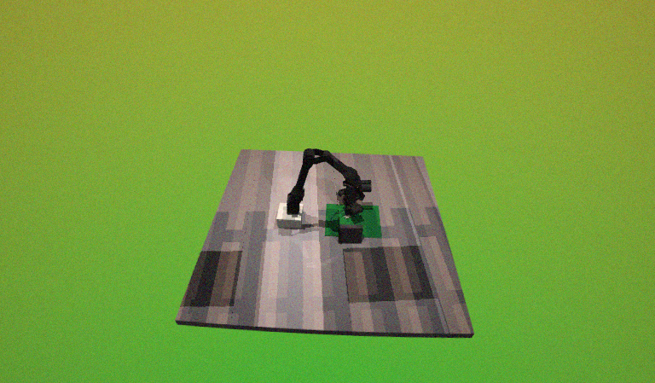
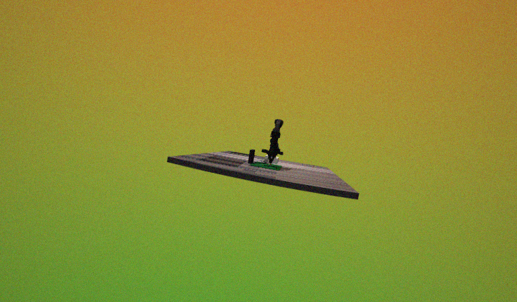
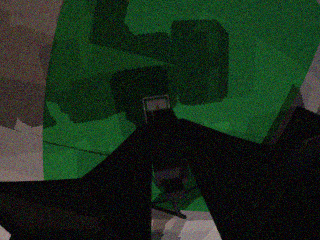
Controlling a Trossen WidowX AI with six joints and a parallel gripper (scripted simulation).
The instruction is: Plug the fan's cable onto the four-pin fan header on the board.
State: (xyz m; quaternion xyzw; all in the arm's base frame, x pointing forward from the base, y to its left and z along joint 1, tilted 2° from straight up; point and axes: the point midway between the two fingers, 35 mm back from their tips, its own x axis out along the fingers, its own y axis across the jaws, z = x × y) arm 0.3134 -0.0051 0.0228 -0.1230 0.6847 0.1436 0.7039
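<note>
Now: the four-pin header 10 mm behind my gripper tip and 40 mm below it. Round my gripper tip: black fan: 20 mm behind, 170 mm to the right, 20 mm above; then fan plug: 10 mm behind, 10 mm above; then green board: 20 mm ahead, 30 mm to the right, 50 mm below.
</note>
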